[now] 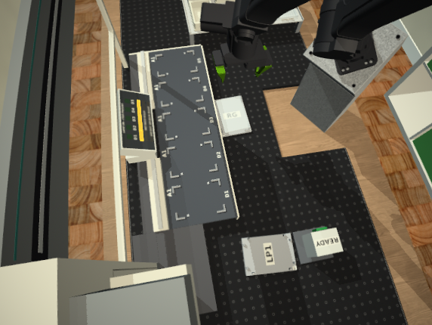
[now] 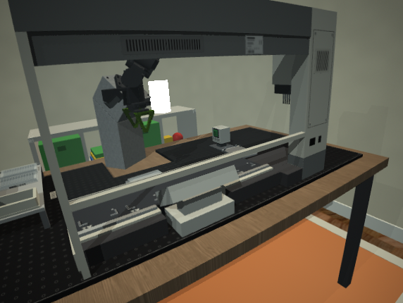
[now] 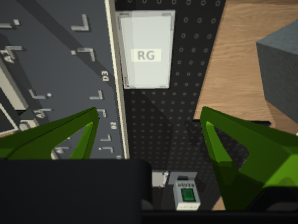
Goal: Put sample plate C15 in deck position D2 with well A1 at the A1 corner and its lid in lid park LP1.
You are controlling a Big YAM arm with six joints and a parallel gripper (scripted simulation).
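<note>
Right now the clear plate lid is 20 cm below my hand. Round my hand: cream reservoir 12 cm ahead, 40 cm to the right, 14 cm below; regrip nest RG 21 cm below; shelf label 6 cm behind, 34 cm to the right, 21 cm below.
</note>
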